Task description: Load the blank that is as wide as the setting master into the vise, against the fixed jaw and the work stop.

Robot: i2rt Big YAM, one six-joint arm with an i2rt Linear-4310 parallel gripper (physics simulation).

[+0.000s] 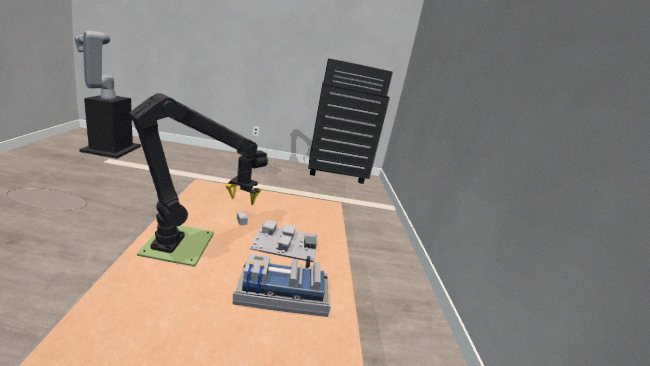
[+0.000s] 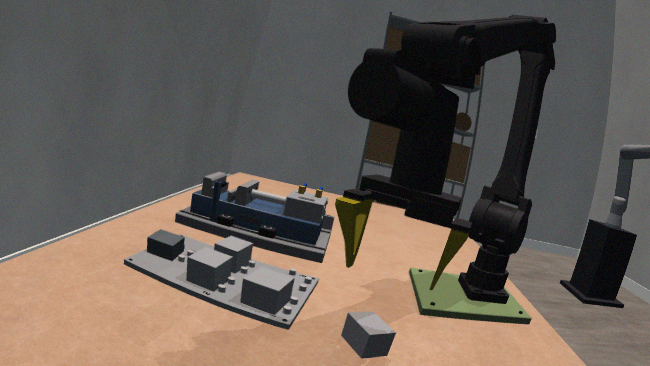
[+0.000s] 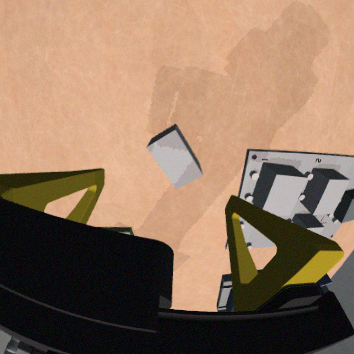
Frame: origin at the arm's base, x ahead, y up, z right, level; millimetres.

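Seen in the pictures: gripper, fingertip midpoint: [image 1: 242, 201] [image 2: 390, 278] [image 3: 167, 189]; arm's base at its link origin: [image 1: 168, 242] [image 2: 481, 291].
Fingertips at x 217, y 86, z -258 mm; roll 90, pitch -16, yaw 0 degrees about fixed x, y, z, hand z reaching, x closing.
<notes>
Pixels of each thing's top centre, then the offset from my fingertips to it. "pt": a spot on its surface instead.
- loose grey block at its top centre: [image 3: 175, 161] [image 2: 371, 322] [image 1: 242, 214] dx +5, dy -62, dz +4 mm
- darker block at its top centre: [image 2: 166, 237] [image 1: 310, 239] dx +319, dy -64, dz +105 mm
- grey pegged plate at its top centre: [image 2: 221, 272] [image 3: 305, 207] [image 1: 286, 241] dx +219, dy -89, dz +107 mm
- blue vise at its top centre: [image 2: 261, 184] [image 1: 286, 267] dx +245, dy +2, dz +386 mm
- dark upright post at a spot on its surface: [image 2: 217, 197] pt dx +308, dy -29, dz +305 mm
A loose grey block [image 1: 242, 218] [image 2: 369, 334] [image 3: 175, 157] lies on the mat, turned at an angle. My gripper [image 1: 243, 200] [image 2: 391, 277] [image 3: 167, 189] is open and empty, above the mat near this block. Three lighter grey blocks and a darker block [image 1: 310, 241] [image 2: 165, 244] stand on a grey pegged plate [image 2: 150, 262] [image 3: 300, 159]. I cannot tell which is the setting master. The blue vise [image 1: 280, 287] [image 2: 270, 220] has an end jaw [image 1: 316, 276] [image 2: 215, 183], another jaw [image 1: 295, 272] [image 2: 246, 192] a gap away, and a dark upright post [image 1: 308, 261] [image 2: 217, 197] beside them. No block shows between the jaws.
The arm stands on a green base plate [image 1: 197, 245] [image 2: 475, 312]. The vise sits on a grey base [image 1: 280, 304] [image 2: 200, 222], beside the pegged plate. A dark cabinet [image 1: 350, 125] and another robot on a black pedestal [image 1: 109, 125] [image 2: 600, 265] stand farther off.
</notes>
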